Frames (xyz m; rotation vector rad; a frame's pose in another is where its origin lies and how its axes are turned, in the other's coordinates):
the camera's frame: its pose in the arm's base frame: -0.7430 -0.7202 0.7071 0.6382 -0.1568 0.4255
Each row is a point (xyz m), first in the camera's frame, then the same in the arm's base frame.
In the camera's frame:
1: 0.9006 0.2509 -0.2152
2: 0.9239 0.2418 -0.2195
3: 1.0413 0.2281 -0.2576
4: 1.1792 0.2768 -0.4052
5: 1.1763 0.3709 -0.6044
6: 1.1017 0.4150 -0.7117
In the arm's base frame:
1: -0.0358 -0.1064 0.9157
2: -0.0108 -0.1025 0.9137
3: 0.1015 -0.0499 0.9077
4: 0.2067 0.1211 0.8541
5: 0.1660 0.3087 0.7461
6: 0.0810 0.3806 0.6646

